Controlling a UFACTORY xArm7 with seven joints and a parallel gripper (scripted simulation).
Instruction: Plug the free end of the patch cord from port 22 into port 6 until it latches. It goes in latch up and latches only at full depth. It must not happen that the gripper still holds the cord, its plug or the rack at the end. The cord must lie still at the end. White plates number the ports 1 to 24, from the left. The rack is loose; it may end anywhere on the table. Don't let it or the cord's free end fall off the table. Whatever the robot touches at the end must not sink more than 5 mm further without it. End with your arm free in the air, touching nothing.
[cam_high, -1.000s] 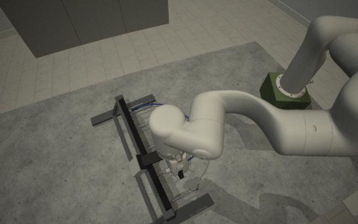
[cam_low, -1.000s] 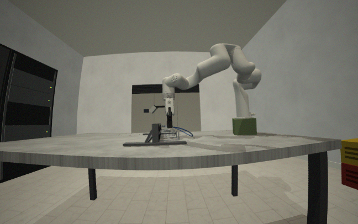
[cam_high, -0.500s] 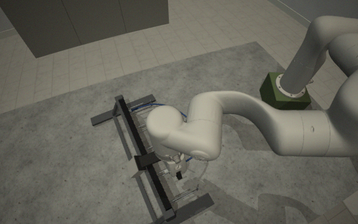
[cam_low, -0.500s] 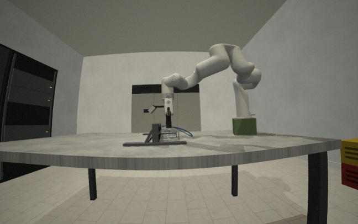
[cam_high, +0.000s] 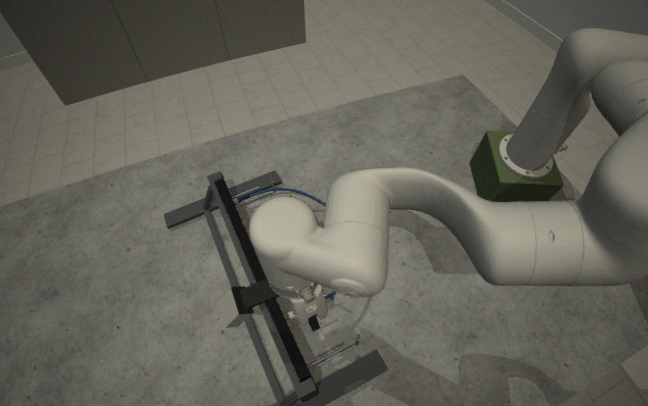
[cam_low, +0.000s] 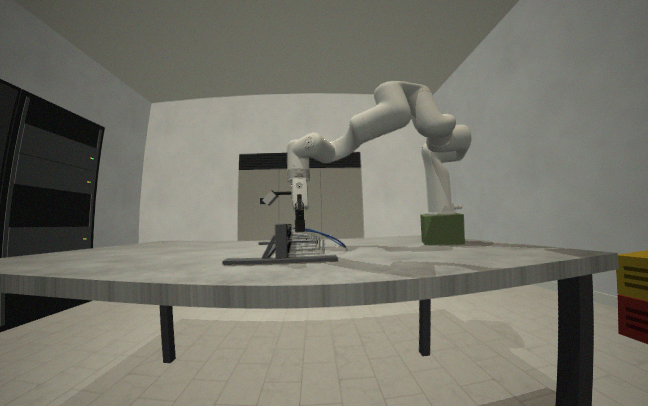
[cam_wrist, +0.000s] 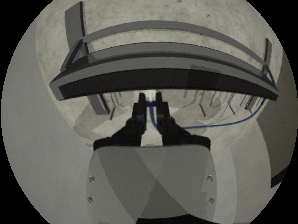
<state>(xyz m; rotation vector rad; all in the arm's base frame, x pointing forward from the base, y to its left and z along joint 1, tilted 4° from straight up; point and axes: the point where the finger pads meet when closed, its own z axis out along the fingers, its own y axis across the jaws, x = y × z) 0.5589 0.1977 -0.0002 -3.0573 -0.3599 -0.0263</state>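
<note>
The plug is 20 mm ahead of my hand and 10 mm below it.
</note>
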